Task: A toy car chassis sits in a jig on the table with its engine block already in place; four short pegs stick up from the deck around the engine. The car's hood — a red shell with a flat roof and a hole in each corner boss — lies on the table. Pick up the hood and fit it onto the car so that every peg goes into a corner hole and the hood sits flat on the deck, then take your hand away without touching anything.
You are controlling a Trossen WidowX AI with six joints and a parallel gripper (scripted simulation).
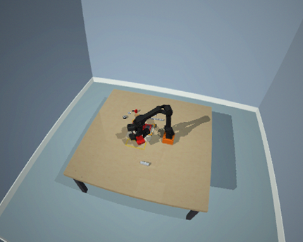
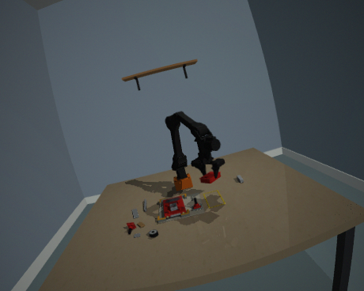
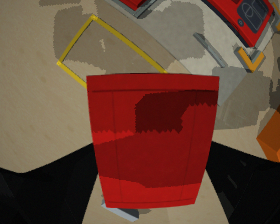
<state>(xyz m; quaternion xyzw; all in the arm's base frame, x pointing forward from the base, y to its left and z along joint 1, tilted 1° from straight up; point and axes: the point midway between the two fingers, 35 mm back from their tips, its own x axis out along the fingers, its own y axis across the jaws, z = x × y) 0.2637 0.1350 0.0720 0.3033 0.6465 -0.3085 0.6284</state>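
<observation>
The engine block lies 22 cm to the right of my gripper tip, 8 cm below it and 8 cm ahead of it. The rest, counted from my gripper tip: black wheel: 34 cm to the right, 25 cm ahead, 9 cm below; then red hood: 1 cm above.
</observation>
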